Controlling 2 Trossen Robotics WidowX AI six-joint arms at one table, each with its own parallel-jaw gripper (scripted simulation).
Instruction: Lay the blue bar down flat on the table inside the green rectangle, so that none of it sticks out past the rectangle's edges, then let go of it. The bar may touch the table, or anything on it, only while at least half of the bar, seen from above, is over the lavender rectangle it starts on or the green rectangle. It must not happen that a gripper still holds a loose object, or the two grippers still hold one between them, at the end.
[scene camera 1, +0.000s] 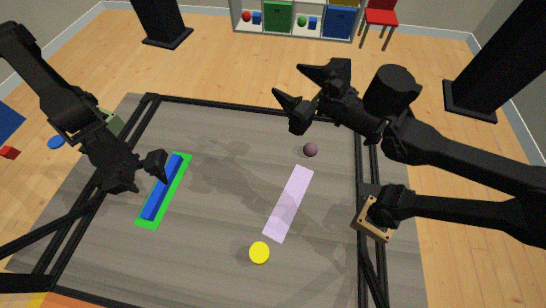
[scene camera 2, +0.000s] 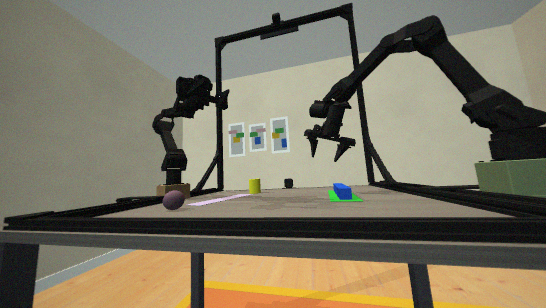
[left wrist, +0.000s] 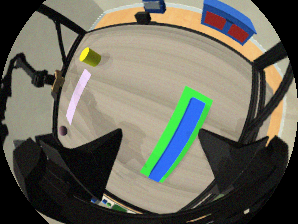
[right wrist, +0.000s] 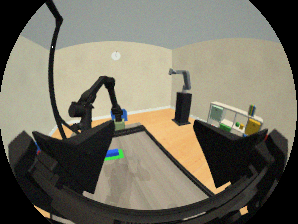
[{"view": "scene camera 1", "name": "my left gripper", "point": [152, 187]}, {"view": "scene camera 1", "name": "my right gripper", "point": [284, 77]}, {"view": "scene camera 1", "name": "blue bar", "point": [149, 212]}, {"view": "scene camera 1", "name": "lavender rectangle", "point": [276, 228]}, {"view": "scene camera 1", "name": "green rectangle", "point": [153, 225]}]
